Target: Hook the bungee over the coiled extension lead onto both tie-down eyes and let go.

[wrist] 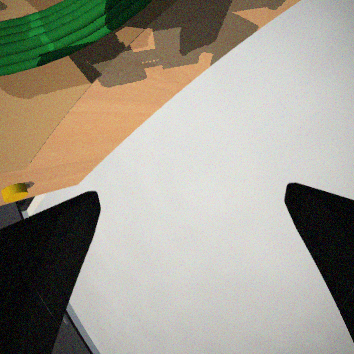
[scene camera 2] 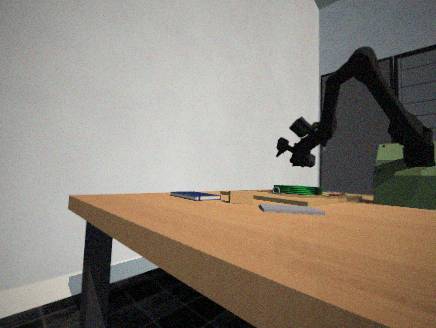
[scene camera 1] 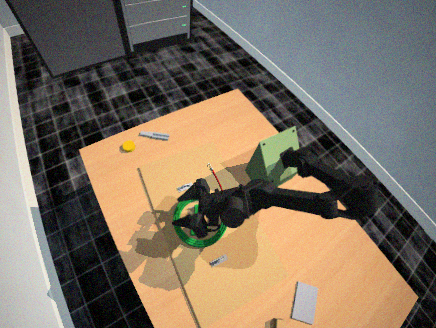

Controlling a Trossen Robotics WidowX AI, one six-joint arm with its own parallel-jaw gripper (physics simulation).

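Seen in the pictures: gripper, between the fingertips: (wrist: 193,196) (scene camera 2: 284,161) (scene camera 1: 175,211); arm's base, origin of its link: (scene camera 2: 419,160) (scene camera 1: 288,157).
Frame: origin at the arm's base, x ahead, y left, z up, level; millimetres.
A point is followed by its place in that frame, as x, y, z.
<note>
The green coiled lead (scene camera 1: 200,244) {435, 70, -114} (scene camera 2: 300,190) {340, 81, -118} (wrist: 50,35) {436, -64, -106} lies on the thin wooden board (scene camera 1: 225,292) {448, 244, -134} (scene camera 2: 280,200) {311, 326, -139}. The red bungee (scene camera 1: 216,179) (scene camera 2: 337,194) {243, -74, -131} lies beside the coil, towards the arm's base; its far hook shows and its other end is hidden under the arm in scene camera 1. One metal tie-down eye (scene camera 1: 184,187) {370, -147, -131} is at the coil's far side and the other eye (scene camera 1: 218,260) {413, 147, -108} at its near side; the bungee is on neither visible eye. My gripper (scene camera 1: 176,211) {461, -43, 8} (scene camera 2: 286,157) {461, -43, 8} (wrist: 193,196) {461, -43, 8} is open and empty, high above the coil, tilted outward.
A yellow disc (scene camera 1: 128,146) {481, -433, -127} (wrist: 15,192) {475, -415, -128} and a grey tool (scene camera 1: 154,135) {358, -436, -133} lie at the far end. A grey slab (scene camera 1: 304,302) {244, 438, -140} (scene camera 2: 292,209) {223, 464, -140}, a wooden block (scene camera 1: 273,323) {373, 416, -141} (scene camera 2: 240,197) {363, 450, -130} and a blue book (scene camera 2: 195,195) {477, 501, -134} lie elsewhere. A green stand (scene camera 1: 272,155) {68, -32, 25} (scene camera 2: 405,190) {36, 52, -96} is by the arm's base.
</note>
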